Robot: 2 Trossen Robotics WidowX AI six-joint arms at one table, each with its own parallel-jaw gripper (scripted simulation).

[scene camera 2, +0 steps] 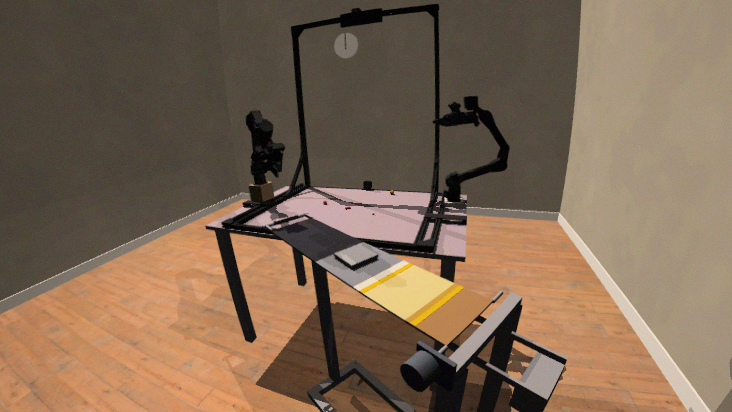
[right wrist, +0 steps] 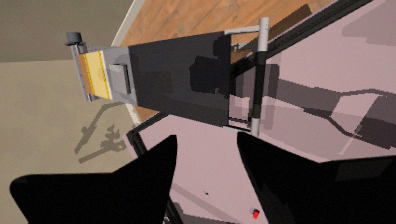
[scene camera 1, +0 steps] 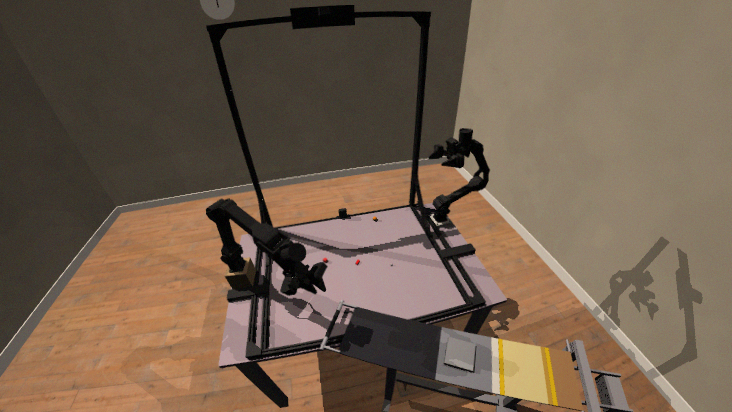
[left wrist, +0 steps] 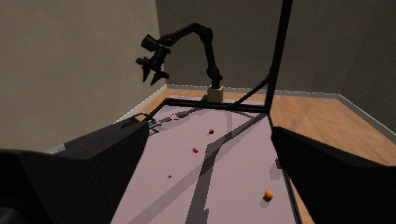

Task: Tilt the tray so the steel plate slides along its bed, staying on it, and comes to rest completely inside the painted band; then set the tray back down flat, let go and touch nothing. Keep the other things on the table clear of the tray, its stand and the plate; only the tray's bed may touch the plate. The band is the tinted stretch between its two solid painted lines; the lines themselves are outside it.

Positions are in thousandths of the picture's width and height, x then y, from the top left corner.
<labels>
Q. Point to a long tray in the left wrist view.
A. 335, 538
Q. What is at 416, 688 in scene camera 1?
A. My right gripper.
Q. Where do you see a long tray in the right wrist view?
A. At 479, 346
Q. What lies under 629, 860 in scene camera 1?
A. A steel plate.
</labels>
